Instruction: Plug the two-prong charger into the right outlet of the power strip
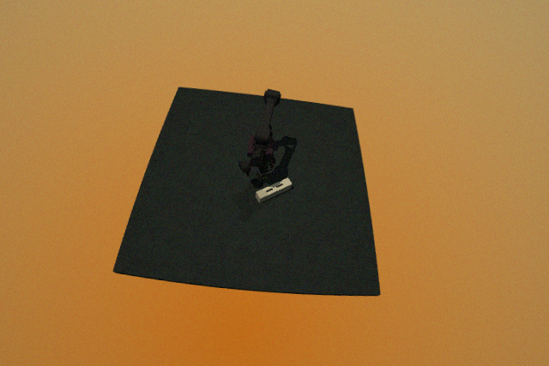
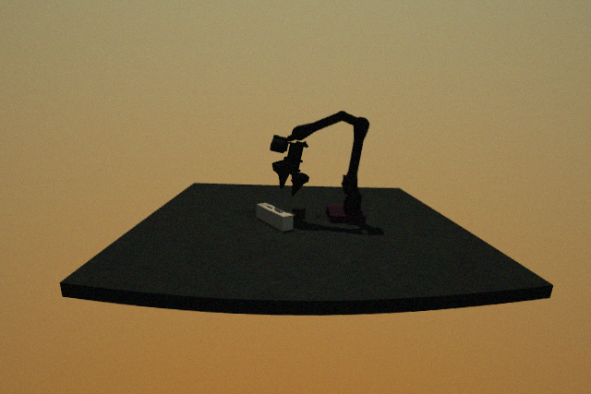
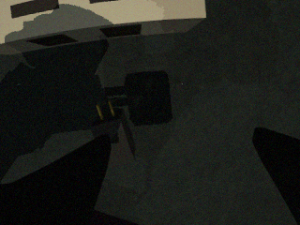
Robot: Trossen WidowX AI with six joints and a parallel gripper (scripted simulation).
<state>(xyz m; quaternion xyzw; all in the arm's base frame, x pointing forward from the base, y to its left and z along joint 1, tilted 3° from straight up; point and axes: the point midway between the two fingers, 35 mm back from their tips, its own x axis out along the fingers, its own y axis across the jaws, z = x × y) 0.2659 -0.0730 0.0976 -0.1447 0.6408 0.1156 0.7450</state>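
Now: the dark two-prong charger 30 mm behind my gripper tip, 50 mm to the left of it and 80 mm below it.
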